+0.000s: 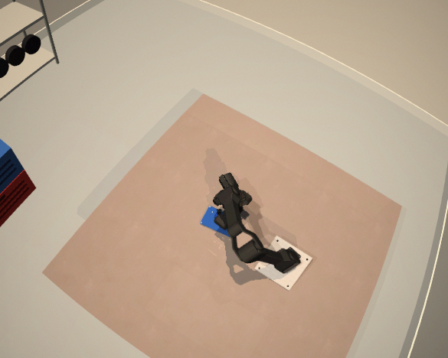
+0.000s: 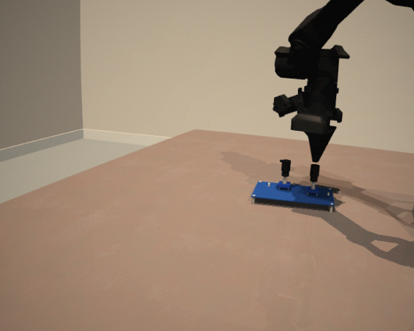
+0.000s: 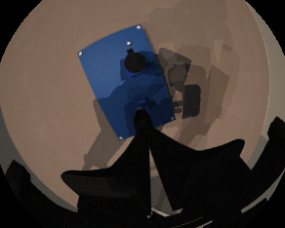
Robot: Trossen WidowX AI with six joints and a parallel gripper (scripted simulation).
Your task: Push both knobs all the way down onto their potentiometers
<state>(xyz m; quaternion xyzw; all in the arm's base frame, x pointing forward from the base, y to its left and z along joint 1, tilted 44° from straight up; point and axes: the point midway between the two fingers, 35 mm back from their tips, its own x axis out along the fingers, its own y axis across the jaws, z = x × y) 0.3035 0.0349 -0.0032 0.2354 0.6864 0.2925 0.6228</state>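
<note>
Right now my gripper tip is 6 cm short of the black knob and 2 cm above it.
</note>
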